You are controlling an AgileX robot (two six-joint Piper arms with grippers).
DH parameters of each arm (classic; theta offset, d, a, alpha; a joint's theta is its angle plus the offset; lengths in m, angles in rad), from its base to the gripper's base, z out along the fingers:
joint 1: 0 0.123 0 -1.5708
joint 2: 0.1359 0 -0.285 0
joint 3: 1.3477 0 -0.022 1.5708
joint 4: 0 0.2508 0 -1.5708
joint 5: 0 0 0.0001 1.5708
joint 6: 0 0.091 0 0
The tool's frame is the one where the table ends.
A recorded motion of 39 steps. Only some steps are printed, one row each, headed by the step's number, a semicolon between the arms.
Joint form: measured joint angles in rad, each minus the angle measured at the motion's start. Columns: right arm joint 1, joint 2, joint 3, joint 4, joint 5, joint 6; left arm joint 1, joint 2, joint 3, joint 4, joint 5, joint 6.
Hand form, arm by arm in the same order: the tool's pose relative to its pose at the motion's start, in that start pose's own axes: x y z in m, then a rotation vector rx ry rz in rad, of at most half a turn. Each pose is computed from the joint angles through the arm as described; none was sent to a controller.
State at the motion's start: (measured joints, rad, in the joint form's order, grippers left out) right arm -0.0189 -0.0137 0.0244 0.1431 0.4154 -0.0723; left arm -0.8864 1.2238 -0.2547 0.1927 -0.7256 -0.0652
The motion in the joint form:
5: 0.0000 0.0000 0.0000 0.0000 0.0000 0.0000; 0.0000 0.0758 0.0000 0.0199 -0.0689 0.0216
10: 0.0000 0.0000 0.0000 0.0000 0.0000 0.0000; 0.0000 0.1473 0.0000 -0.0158 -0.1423 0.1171
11: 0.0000 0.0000 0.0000 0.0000 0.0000 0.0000; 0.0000 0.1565 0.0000 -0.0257 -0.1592 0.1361
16: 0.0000 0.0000 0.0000 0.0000 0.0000 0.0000; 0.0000 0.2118 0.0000 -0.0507 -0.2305 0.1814
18: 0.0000 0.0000 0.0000 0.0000 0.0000 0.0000; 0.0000 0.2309 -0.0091 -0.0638 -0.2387 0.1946
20: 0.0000 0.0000 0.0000 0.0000 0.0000 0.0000; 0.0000 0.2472 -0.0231 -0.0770 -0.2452 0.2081
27: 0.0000 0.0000 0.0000 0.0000 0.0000 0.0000; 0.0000 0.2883 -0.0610 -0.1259 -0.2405 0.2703
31: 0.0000 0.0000 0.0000 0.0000 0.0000 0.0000; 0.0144 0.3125 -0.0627 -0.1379 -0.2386 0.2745
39: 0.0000 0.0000 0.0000 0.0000 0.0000 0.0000; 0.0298 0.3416 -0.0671 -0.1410 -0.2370 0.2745
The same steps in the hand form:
5: 0.0000 0.0000 0.0000 0.0000 0.0000 0.0000; 0.0085 -0.0018 0.0085 0.0244 0.0067 0.0255
10: 0.0000 0.0000 0.0000 0.0000 0.0000 0.0000; 0.0161 0.0001 0.0160 0.0076 0.0026 0.0867
11: 0.0000 0.0000 0.0000 0.0000 0.0000 0.0000; 0.0165 0.0007 0.0169 0.0009 -0.0052 0.0982
16: 0.0000 0.0000 0.0000 0.0000 0.0000 0.0000; 0.0215 0.0022 0.0222 -0.0146 -0.0212 0.1215
18: 0.0000 0.0000 0.0000 0.0000 0.0000 0.0000; 0.0225 0.0035 0.0256 -0.0245 -0.0189 0.1260
20: 0.0000 0.0000 0.0000 0.0000 0.0000 0.0000; 0.0220 0.0050 0.0297 -0.0356 -0.0222 0.1317
27: 0.0000 0.0000 0.0000 0.0000 0.0000 0.0000; 0.0221 0.0101 0.0405 -0.0751 -0.0094 0.1652
31: 0.0000 0.0000 0.0000 0.0000 0.0000 0.0000; 0.0278 0.0144 0.0425 -0.0951 0.0178 0.1581
39: 0.0000 0.0000 0.0000 0.0000 0.0000 0.0000; 0.0340 0.0184 0.0454 -0.1085 0.0461 0.1512

